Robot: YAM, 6 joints.
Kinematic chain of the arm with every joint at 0, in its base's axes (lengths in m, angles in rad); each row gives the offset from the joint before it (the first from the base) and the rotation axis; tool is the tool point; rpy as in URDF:
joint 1: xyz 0 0 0.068 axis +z
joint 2: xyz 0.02 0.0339 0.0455 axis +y
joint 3: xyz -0.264 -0.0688 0 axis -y
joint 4: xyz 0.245 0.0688 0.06 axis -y
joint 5: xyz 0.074 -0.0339 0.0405 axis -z
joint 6: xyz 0.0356 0 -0.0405 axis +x
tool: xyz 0 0 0 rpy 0 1.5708 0
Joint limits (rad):
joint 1: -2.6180..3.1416
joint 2: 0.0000..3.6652
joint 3: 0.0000..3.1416
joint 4: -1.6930..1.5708
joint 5: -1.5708..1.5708
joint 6: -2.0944..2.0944
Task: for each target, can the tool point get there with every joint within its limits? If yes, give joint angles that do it. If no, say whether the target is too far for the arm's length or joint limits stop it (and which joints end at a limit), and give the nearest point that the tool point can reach.
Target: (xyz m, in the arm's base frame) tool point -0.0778 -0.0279 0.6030
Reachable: yes | joints 0.1901 0.7645 1.5174 1.2908 0.3647 -0.4149
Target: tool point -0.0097 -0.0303 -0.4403
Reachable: no: joint limits stop it (at a limit: joint 2) | nearest point -0.0254 -0.0792 -0.3403 | short by 0.112 m
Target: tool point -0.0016 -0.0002 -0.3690
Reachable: no: joint limits stop it (at a limit: joint 1, joint 2) | nearest point -0.0402 -0.0001 -0.3143 | short by 0.067 m
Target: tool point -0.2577 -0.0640 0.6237
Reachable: yes | joints 0.2683 1.0843 2.6452 1.2897 -0.1872 -0.2703
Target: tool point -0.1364 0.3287 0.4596
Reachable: yes | joints 2.0559 1.6504 1.8478 -0.4725 1.1583 -0.1238
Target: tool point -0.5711 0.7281 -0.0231
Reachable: no: too far | nearest point -0.3943 0.5027 0.0201 | short by 0.290 m
